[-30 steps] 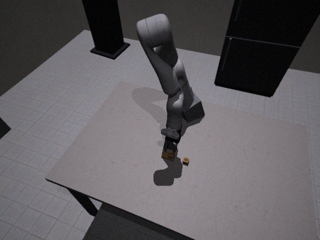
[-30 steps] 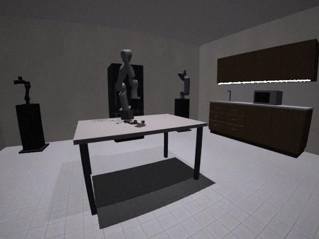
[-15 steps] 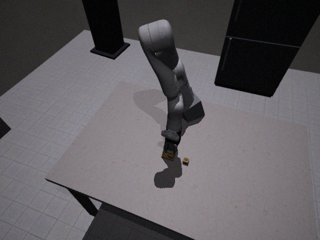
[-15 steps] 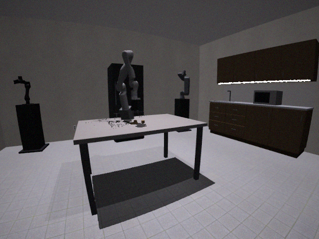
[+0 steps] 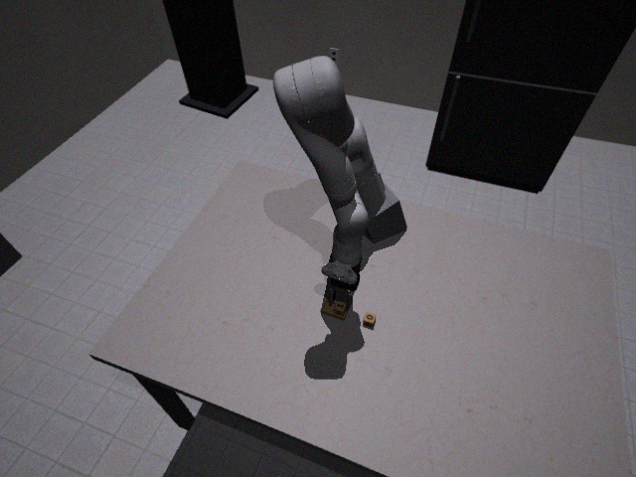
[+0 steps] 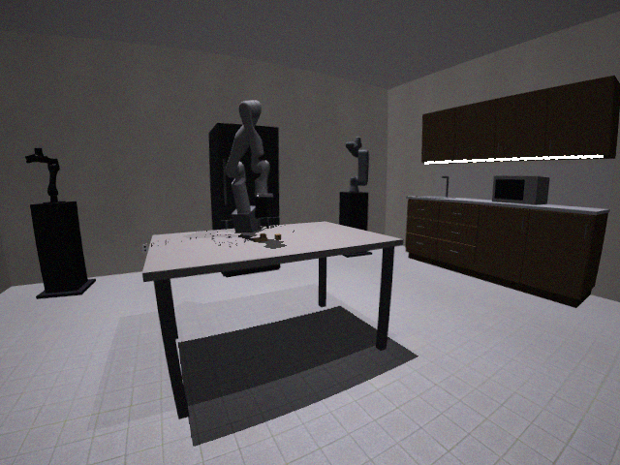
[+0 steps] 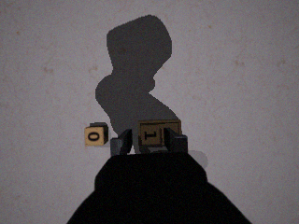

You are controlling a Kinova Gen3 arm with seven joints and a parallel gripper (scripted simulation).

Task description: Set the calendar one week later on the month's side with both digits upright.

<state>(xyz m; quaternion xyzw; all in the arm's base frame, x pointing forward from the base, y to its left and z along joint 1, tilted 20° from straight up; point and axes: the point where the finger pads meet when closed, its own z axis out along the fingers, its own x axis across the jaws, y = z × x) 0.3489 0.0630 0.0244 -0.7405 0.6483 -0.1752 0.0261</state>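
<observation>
The wooden cube is 6 cm below my hand. From my hand the other things lie so: wooden tray (8 cm below, 2 cm to the right).
</observation>
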